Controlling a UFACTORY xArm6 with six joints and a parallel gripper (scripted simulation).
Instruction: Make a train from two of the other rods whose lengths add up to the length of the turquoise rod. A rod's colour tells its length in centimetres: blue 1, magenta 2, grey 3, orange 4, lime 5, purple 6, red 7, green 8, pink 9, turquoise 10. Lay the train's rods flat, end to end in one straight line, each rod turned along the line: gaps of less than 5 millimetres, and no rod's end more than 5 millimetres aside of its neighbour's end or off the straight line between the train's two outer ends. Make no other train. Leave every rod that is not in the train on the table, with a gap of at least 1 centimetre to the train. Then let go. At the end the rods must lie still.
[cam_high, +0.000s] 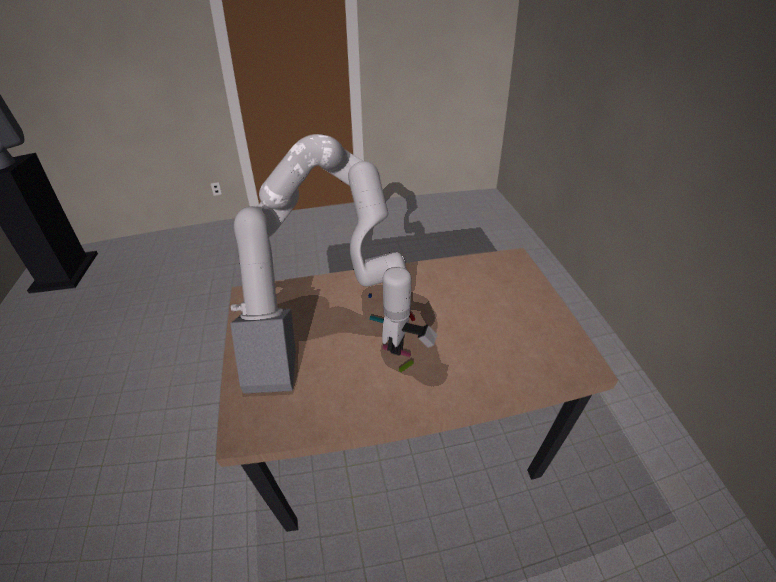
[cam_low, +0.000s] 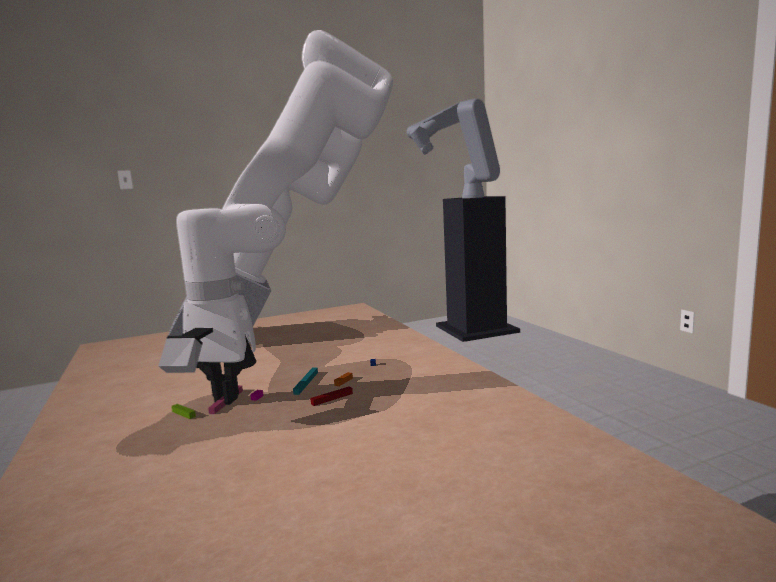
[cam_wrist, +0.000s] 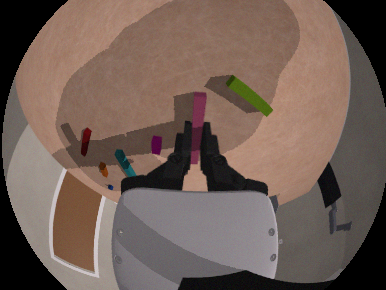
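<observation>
Now: the magenta rod 50 mm to the left of my hand, 20 mm below it and 10 mm ahead of it. The rest, counted from my hand: lime rod: 60 mm to the right, 20 mm below, 20 mm ahead; then pink rod: 20 mm below; then turquoise rod: 130 mm to the left, 20 mm below, 20 mm behind.
</observation>
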